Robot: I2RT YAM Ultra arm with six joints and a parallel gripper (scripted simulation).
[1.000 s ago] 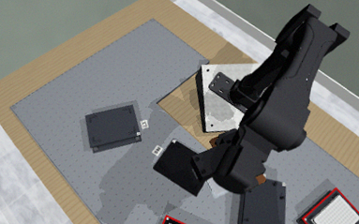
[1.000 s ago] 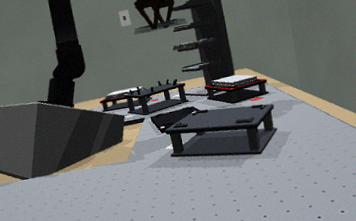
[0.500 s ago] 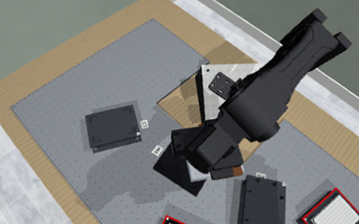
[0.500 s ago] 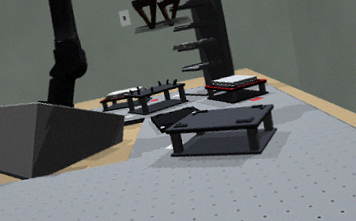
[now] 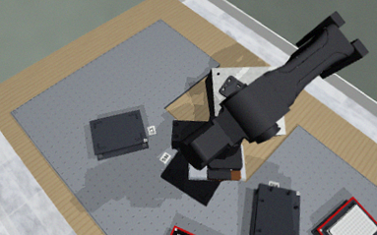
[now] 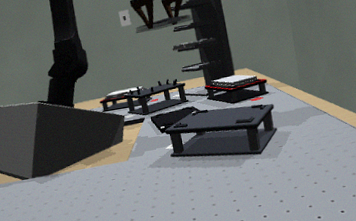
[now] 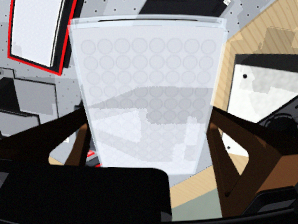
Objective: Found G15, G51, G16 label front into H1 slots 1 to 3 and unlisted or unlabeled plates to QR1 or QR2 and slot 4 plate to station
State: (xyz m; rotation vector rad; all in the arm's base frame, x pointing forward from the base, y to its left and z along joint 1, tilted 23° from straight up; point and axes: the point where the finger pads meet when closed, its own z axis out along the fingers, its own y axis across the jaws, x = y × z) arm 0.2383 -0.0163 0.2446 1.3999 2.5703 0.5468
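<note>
Right now the flat black pad is 24 cm below my hand, 6 cm to the right of it and 2 cm behind it. Also, from my hand: red-bordered quarantine nest (40 cm to the left, 21 cm below, 14 cm behind); then N6 deck label (25 cm below, 17 cm to the right, 1 cm behind); then plate hotel H1 (31 cm to the left, 21 cm ahead, 6 cm below).
</note>
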